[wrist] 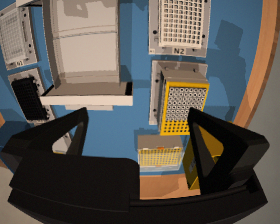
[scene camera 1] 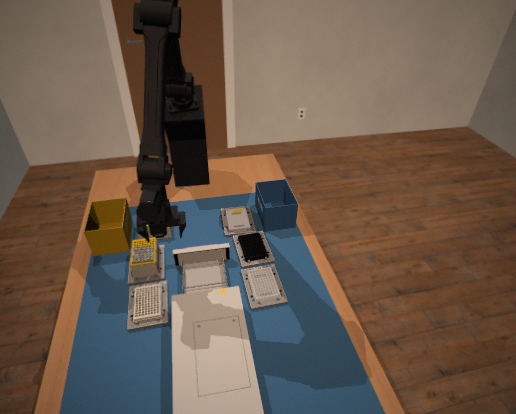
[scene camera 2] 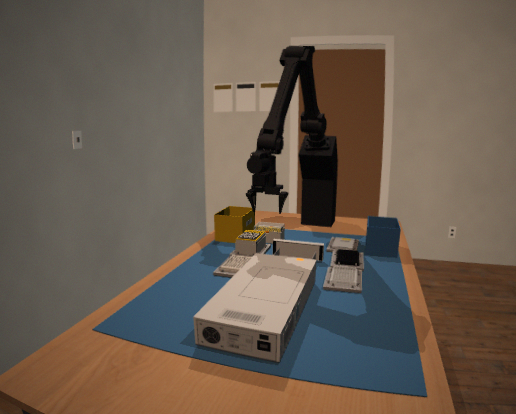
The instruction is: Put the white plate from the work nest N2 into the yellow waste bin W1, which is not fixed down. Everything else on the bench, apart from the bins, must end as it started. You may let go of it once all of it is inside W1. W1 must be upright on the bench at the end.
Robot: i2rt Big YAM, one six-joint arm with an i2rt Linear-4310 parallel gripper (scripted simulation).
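Note:
My gripper (wrist: pixel 138 113) is here in the wrist view. I can see a white instrument (scene camera 1: pixel 211 354), and scene camera 2 gives me the white instrument (scene camera 2: pixel 255 313) as well. There is also a black plate (wrist: pixel 31 106). A blue bin (scene camera 1: pixel 276 205) is in view, and I find the blue bin (scene camera 2: pixel 384 242) again through scene camera 2. As for the yellow bin (scene camera 1: pixel 108 228), the wrist view shows me the yellow bin (wrist: pixel 188 161), and scene camera 2 also shows the yellow bin (scene camera 2: pixel 231 222).

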